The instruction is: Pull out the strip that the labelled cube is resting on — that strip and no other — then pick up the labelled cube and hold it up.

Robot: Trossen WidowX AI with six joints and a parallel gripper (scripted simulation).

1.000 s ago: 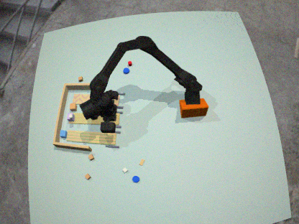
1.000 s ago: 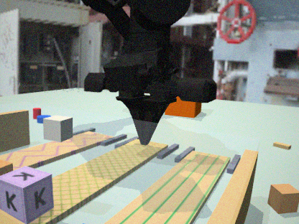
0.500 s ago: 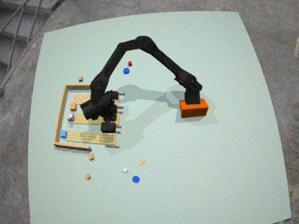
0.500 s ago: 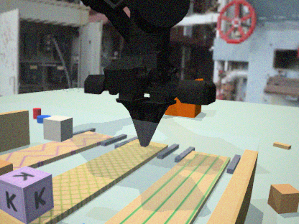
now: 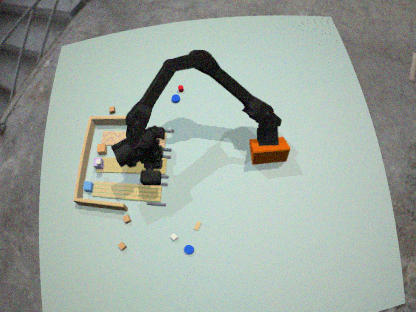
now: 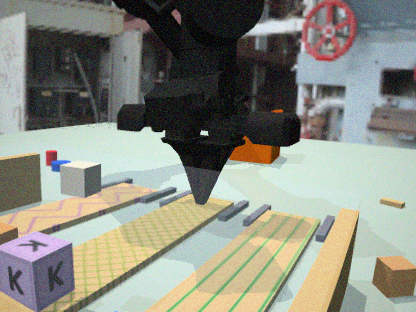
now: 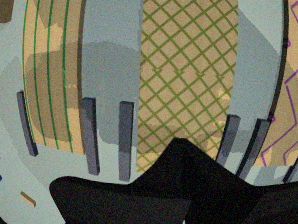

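Now: gripper tip 210 mm short of the labelled cube, 10 mm to the right of it and 10 mm below it. The rest, counted from my gripper tip: red cylinder 50 mm behind, 300 mm to the right, 10 mm above.
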